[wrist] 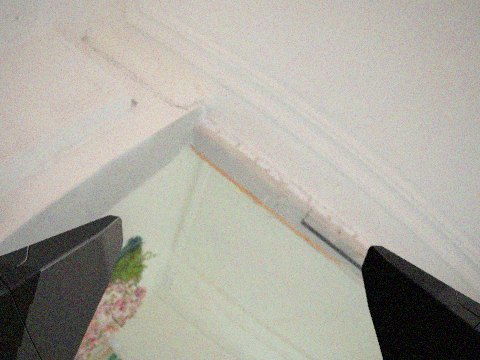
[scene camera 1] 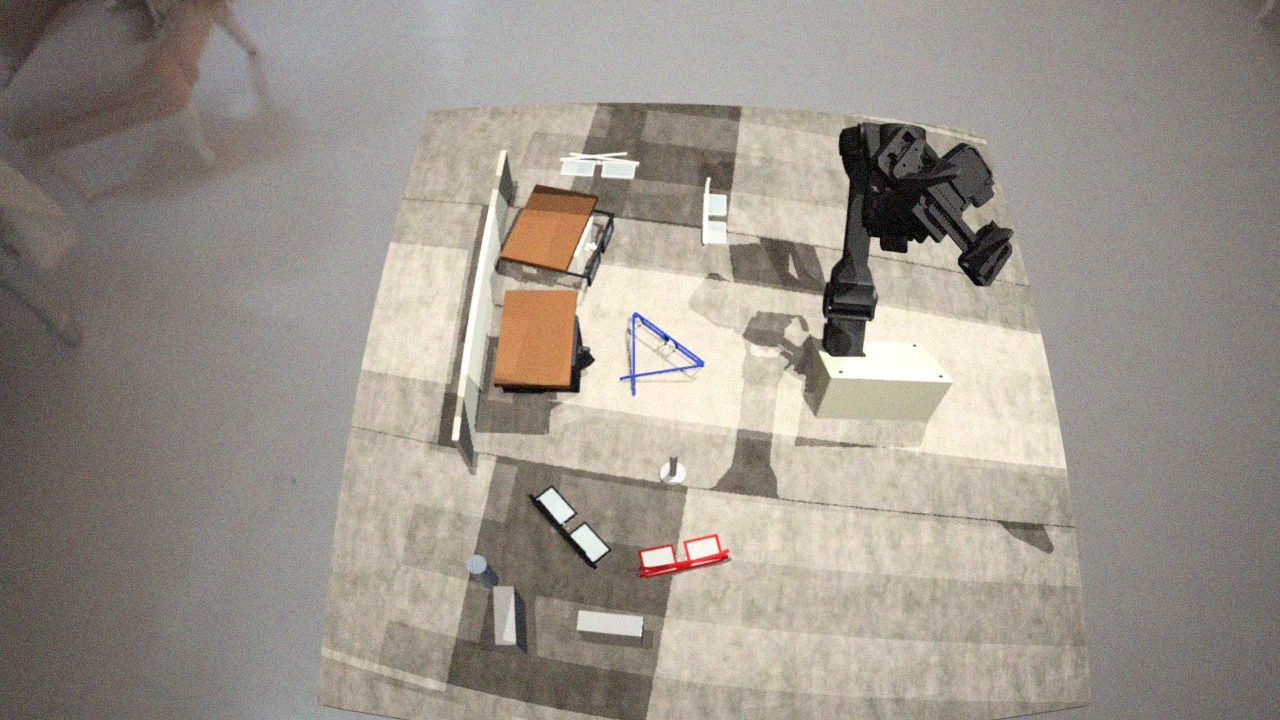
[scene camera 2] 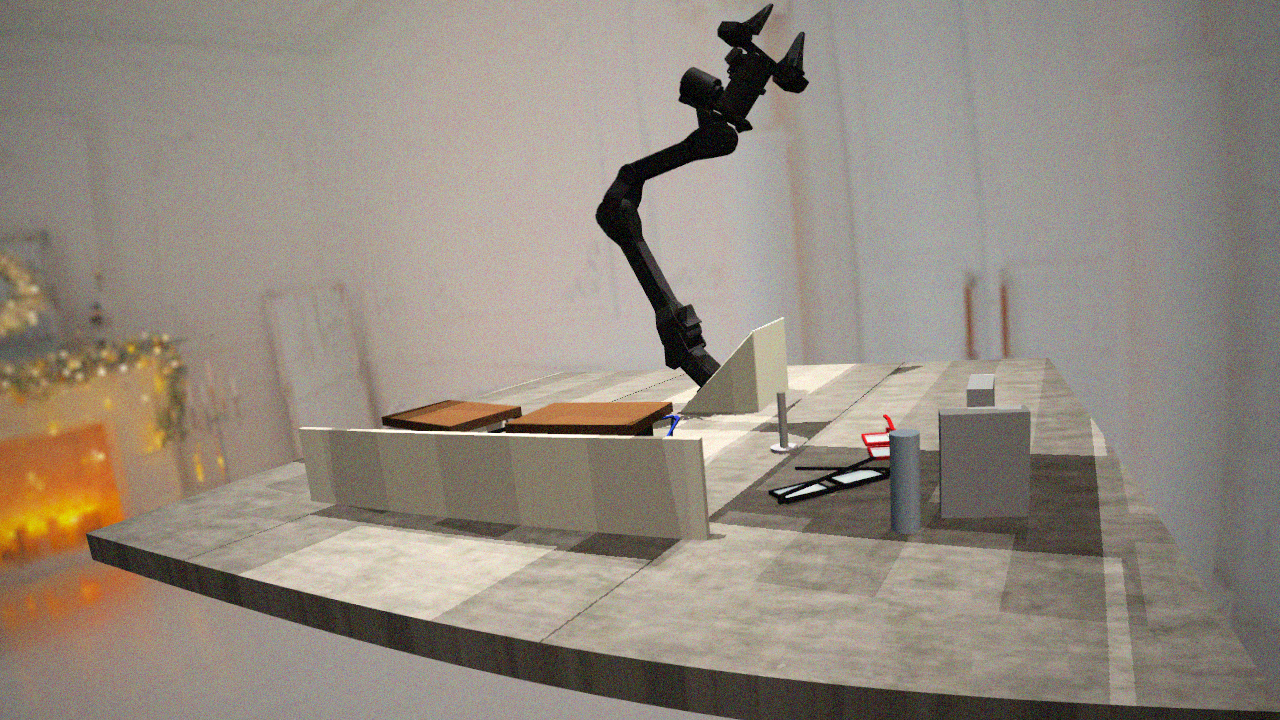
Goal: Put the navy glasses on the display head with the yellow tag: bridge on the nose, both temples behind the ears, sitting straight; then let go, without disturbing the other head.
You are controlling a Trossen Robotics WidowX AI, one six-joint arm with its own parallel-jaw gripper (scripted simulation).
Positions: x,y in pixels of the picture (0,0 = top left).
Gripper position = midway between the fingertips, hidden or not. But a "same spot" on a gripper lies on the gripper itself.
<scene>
My gripper shows in the wrist view (pixel 247 247), in scene camera 1 and in scene camera 2. The same spot on my gripper: (scene camera 2: pixel 792 63) is (scene camera 1: pixel 972 251).
</scene>
